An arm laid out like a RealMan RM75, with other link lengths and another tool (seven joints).
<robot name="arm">
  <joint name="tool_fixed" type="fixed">
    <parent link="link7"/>
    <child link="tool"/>
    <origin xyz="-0.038 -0.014 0.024" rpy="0 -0.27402 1.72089"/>
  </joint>
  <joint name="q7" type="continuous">
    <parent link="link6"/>
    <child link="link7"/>
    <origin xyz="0.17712 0 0" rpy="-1.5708 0 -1.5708"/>
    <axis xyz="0 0 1"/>
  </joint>
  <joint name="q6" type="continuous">
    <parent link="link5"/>
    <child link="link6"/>
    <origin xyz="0 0 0" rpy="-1.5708 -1.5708 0"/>
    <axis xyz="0 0 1"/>
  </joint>
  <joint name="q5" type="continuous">
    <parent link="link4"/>
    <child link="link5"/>
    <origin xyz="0.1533 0 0" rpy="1.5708 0 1.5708"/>
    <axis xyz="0 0 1"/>
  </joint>
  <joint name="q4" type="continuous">
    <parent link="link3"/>
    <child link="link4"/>
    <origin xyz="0 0 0" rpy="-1.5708 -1.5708 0"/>
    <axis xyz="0 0 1"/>
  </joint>
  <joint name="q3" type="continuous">
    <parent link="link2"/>
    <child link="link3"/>
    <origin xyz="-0.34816 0 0" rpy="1.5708 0 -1.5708"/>
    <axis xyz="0 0 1"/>
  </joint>
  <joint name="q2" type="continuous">
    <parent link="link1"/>
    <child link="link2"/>
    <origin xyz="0 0 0" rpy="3.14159 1.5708 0"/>
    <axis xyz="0 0 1"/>
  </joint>
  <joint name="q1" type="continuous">
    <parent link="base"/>
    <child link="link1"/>
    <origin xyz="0 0 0.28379" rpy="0 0 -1.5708"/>
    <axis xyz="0 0 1"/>
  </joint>
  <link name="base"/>
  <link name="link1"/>
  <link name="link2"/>
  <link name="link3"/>
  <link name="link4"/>
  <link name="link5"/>
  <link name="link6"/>
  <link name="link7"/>
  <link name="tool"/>
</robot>
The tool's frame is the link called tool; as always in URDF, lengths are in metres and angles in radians. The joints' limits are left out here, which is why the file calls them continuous.
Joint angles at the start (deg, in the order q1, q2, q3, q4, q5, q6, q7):
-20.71 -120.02 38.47 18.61 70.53 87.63 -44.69
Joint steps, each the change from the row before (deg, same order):
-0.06 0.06 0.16 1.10 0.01 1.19 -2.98
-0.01 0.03 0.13 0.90 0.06 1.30 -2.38
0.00 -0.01 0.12 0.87 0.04 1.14 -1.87
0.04 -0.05 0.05 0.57 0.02 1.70 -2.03
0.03 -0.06 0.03 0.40 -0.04 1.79 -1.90
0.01 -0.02 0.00 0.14 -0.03 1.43 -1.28
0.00 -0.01 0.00 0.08 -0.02 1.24 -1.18
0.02 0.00 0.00 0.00 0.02 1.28 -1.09
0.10 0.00 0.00 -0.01 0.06 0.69 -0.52
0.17 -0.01 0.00 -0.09 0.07 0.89 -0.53
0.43 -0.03 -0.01 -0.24 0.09 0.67 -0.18
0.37 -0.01 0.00 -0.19 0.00 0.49 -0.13
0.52 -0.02 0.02 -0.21 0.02 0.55 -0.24
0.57 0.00 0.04 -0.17 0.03 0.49 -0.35
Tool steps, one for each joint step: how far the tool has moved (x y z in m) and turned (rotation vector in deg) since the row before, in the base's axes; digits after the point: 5 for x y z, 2 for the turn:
0.00416 -0.00087 0.00488 -1.06 -1.98 -1.11
0.00406 -0.00187 0.00385 -0.94 -1.63 -1.22
0.00379 -0.00189 0.00311 -0.71 -1.22 -1.17
0.00432 -0.00355 0.00308 -0.96 -1.73 -1.43
0.00421 -0.00390 0.00292 -0.98 -1.78 -1.45
0.00299 -0.00321 0.00212 -0.73 -1.31 -1.13
0.00245 -0.00276 0.00181 -0.73 -1.18 -0.96
0.00224 -0.00305 0.00160 -0.76 -1.13 -0.97
0.00071 -0.00210 0.00066 -0.41 -0.54 -0.45
0.00064 -0.00296 0.00064 -0.48 -0.66 -0.53
-0.00126 -0.00365 -0.00008 -0.33 -0.46 -0.05
-0.00127 -0.00285 0.00020 -0.19 -0.37 0.04
-0.00191 -0.00365 0.00010 -0.31 -0.47 0.15
-0.00227 -0.00366 0.00017 -0.39 -0.47 0.24

